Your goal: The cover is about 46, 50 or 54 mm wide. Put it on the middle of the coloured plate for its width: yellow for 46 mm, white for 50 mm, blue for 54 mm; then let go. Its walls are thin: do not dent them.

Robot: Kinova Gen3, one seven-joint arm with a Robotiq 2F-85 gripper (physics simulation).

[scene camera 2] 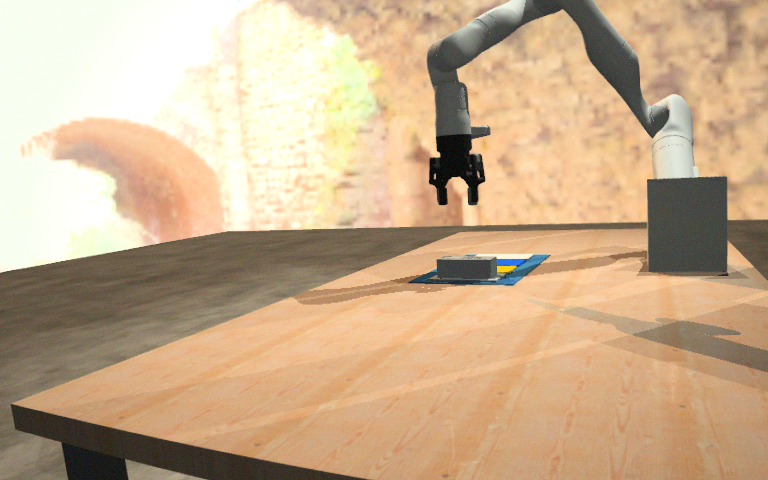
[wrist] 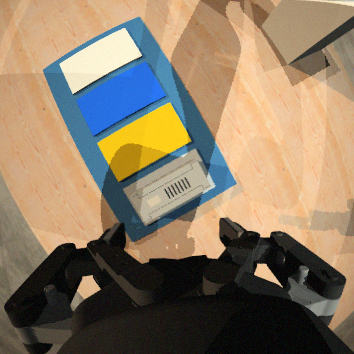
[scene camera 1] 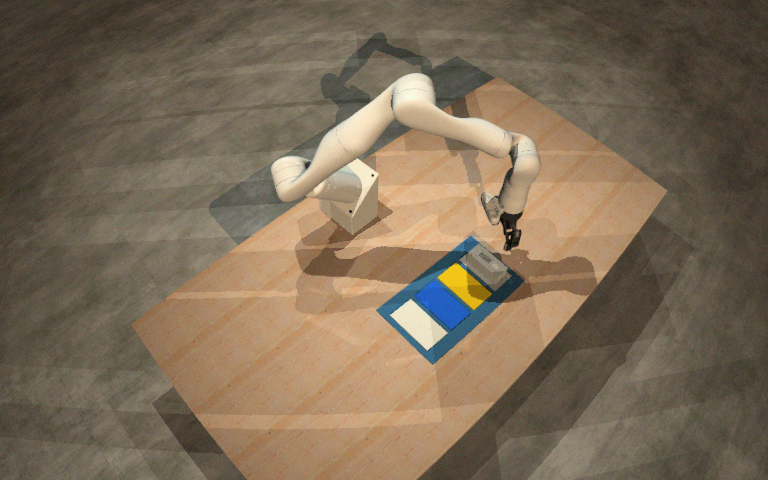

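Pixels of known places: gripper, fingertip midpoint: [scene camera 2: 457,205] [wrist: 172,230] [scene camera 1: 500,236]; arm's base, origin of the base link: [scene camera 2: 676,205] [scene camera 1: 349,187].
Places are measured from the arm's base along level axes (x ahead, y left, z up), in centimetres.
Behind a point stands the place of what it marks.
Note:
The cover [scene camera 1: 485,264] @(x 45.1, y 7.6, z -8.7 cm) [scene camera 2: 466,268] @(x 44.7, y 12.0, z -10.6 cm) [wrist: 170,191] @(x 45.0, y 9.5, z -8.7 cm) is a grey box with dark slots on top. It stands upright on a pale plate at the end of the blue mat, beside the yellow plate [scene camera 1: 459,281] @(x 41.2, y 0.3, z -12.7 cm) [wrist: 153,150] @(x 42.9, y 2.6, z -12.7 cm). The blue plate [scene camera 1: 442,304] @(x 41.4, y -9.2, z -12.9 cm) [wrist: 121,98] @(x 41.4, y -8.6, z -12.7 cm) lies in the middle and the white plate [scene camera 1: 417,324] @(x 39.5, y -18.9, z -12.8 cm) [wrist: 101,60] @(x 39.6, y -17.6, z -12.7 cm) at the far end. My gripper [scene camera 1: 511,247] @(x 46.2, y 10.5, z 2.7 cm) [scene camera 2: 457,202] @(x 46.2, y 10.5, z 2.7 cm) [wrist: 172,230] @(x 46.2, y 10.5, z 2.7 cm) is open and empty, high above the table near the cover's end of the mat. The cover's width in millimetres cannot be read from the views.
The blue mat [scene camera 1: 386,310] @(x 29.8, y -20.4, z -13.1 cm) [scene camera 2: 530,268] @(x 31.9, y -1.1, z -13.1 cm) [wrist: 57,82] @(x 49.0, y -20.8, z -13.1 cm) lies flat on the wooden table [scene camera 1: 317,362] @(x 25.0, y -45.0, z -13.3 cm) [scene camera 2: 339,362] @(x 53.6, y 66.6, z -13.3 cm). The robot's base block [scene camera 1: 362,206] @(x 6.1, y -1.2, z -3.1 cm) [scene camera 2: 687,226] @(x -0.9, y 6.4, z -3.9 cm) [wrist: 305,30] @(x 6.5, y 2.3, z -4.9 cm) stands on the table to one side of the mat. Shadows of the arm fall across the mat and cover.

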